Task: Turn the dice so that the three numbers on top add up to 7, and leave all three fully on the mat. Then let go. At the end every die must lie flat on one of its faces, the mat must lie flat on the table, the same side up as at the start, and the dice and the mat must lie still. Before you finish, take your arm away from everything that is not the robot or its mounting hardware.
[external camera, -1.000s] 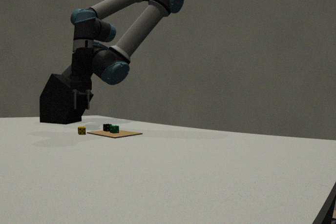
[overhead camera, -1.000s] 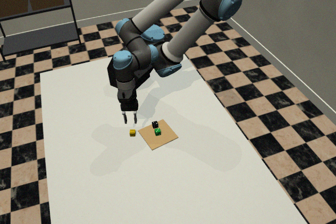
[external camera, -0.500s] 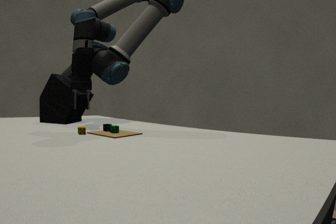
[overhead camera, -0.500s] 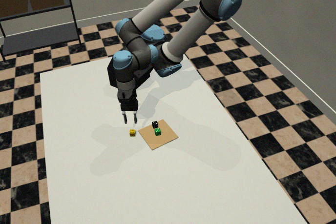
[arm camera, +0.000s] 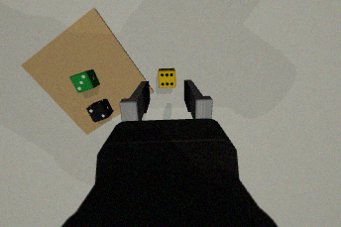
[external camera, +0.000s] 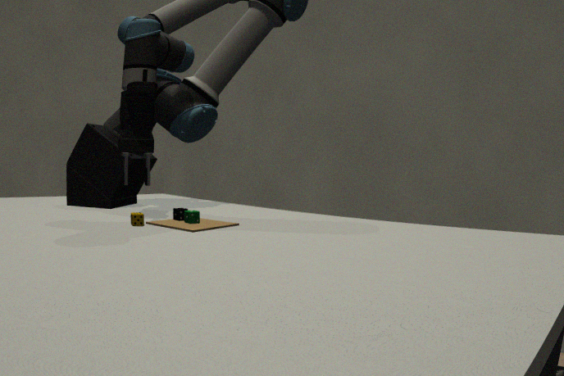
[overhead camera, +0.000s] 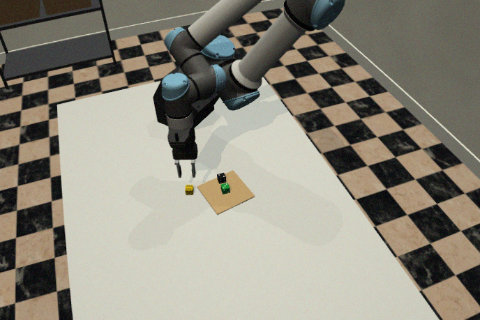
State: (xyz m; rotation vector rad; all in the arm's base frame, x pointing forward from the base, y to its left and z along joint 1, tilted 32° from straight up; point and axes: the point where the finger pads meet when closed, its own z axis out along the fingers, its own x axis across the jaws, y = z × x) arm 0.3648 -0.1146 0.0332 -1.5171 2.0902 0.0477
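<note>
Now: hand 90 mm above the yellow die. Round my hand: black die 20 mm behind, 110 mm to the left, 80 mm below; tan mat 30 mm ahead, 110 mm to the left, 100 mm below; green die 30 mm ahead, 110 mm to the left, 80 mm below.
</note>
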